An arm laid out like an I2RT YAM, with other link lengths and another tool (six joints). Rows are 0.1 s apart.
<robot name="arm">
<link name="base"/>
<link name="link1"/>
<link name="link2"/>
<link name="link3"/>
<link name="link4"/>
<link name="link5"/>
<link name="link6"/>
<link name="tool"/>
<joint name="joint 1" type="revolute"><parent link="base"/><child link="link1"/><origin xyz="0 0 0.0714" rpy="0 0 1.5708"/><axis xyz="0 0 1"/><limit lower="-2.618" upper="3.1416"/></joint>
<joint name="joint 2" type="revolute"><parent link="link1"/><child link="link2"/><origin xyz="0.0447 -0.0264 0.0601" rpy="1.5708 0 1.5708"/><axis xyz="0 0 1"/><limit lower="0" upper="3.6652"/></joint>
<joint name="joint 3" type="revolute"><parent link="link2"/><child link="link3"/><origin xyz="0.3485 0 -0.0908" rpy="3.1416 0 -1.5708"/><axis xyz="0 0 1"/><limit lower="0" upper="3.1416"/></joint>
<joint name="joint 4" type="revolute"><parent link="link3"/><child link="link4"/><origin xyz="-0.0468 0.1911 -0.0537" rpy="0 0 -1.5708"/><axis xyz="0 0 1"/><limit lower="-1.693" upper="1.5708"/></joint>
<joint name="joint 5" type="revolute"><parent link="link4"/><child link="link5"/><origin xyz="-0.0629 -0.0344 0.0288" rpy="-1.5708 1.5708 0"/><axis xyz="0 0 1"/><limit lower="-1.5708" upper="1.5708"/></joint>
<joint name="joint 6" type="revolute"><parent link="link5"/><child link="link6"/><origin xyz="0 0.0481 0.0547" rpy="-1.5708 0 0"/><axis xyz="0 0 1"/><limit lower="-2.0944" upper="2.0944"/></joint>
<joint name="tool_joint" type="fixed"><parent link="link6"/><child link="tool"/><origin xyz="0.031 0.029 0.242" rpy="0.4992 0 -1.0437"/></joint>
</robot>
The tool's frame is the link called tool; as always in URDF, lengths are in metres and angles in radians.
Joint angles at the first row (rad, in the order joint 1, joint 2, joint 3, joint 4, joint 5, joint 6):
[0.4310, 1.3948, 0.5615, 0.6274, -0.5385, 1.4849]
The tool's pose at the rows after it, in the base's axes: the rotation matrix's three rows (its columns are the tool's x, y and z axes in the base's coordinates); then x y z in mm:
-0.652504, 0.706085, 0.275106; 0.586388, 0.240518, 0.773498; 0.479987, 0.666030, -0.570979; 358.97, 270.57, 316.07
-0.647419, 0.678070, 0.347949; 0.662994, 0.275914, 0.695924; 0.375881, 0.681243, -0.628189; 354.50, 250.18, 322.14
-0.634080, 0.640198, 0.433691; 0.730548, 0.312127, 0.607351; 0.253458, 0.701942, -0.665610; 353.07, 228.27, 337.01
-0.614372, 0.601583, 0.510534; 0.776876, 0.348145, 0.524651; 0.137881, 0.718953, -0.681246; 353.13, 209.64, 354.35
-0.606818, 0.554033, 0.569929; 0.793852, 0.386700, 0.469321; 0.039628, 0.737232, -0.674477; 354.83, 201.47, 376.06
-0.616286, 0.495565, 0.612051; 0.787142, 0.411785, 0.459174; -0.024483, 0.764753, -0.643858; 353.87, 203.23, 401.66
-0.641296, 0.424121, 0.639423; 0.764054, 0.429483, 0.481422; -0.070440, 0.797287, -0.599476; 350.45, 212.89, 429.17
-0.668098, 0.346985, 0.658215; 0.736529, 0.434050, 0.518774; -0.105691, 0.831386, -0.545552; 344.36, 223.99, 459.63
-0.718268, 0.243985, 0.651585; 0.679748, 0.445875, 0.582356; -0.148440, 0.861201, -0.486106; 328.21, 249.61, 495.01
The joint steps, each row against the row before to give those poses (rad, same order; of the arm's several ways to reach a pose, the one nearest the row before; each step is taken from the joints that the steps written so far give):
[0.0000, -0.0626, 0.0023, -0.0685, 0.0385, -0.0327]
[0.0000, -0.0896, 0.0624, -0.1925, 0.0755, -0.1172]
[0.0000, -0.0760, 0.0799, -0.1724, 0.0849, -0.1172]
[0.0000, -0.0505, 0.0744, -0.1247, 0.0742, -0.1025]
[0.0000, -0.0186, 0.0723, -0.0726, 0.0408, -0.0871]
[0.0001, -0.0062, 0.0527, -0.0166, 0.0011, -0.0557]
[0.0000, 0.0047, 0.0401, 0.0203, -0.0306, -0.0380]
[-0.0001, 0.0063, 0.0399, 0.0316, -0.0419, -0.0218]
[0.0466, 0.0158, 0.0623, 0.0229, -0.0372, -0.0230]

